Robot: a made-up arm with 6 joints.
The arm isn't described. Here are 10 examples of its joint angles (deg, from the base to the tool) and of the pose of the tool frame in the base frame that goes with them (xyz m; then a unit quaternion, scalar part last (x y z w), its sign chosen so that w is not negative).
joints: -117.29 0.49 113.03 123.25 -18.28 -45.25
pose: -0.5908 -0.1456 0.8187 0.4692 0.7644 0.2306 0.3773
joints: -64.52 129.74 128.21 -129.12 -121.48 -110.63
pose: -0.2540 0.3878 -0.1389 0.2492 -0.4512 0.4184 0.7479
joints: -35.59 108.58 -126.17 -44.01 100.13 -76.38
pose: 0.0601 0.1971 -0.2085 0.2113 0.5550 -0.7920 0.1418
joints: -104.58 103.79 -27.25 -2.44 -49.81 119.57
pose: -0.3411 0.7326 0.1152 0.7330 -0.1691 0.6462 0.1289
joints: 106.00 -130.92 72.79 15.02 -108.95 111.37
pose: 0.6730 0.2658 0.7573 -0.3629 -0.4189 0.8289 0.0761
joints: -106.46 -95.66 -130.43 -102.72 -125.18 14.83
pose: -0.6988 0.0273 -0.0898 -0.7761 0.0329 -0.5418 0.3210
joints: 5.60 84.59 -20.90 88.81 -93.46 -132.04
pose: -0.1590 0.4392 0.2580 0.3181 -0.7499 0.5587 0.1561
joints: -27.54 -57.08 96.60 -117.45 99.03 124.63
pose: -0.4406 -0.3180 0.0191 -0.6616 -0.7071 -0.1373 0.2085
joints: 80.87 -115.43 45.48 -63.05 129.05 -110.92
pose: 0.2326 0.0482 0.1926 0.2834 -0.4938 0.8175 0.0861
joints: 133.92 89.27 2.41 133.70 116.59 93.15
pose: -0.0316 0.6558 0.4581 -0.1169 0.5040 -0.8096 0.2771
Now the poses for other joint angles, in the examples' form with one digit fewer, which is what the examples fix.
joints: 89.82 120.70 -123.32 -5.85 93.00 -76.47
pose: 0.020 0.106 0.426 0.819 0.238 0.134 0.505
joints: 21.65 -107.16 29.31 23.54 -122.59 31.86
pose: 0.727 -0.073 -0.315 0.178 0.020 -0.970 0.162
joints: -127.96 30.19 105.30 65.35 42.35 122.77
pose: -0.863 0.227 0.503 -0.699 -0.170 -0.692 0.063
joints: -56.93 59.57 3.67 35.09 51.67 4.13
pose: -0.408 0.648 -0.018 -0.380 0.483 -0.719 0.323
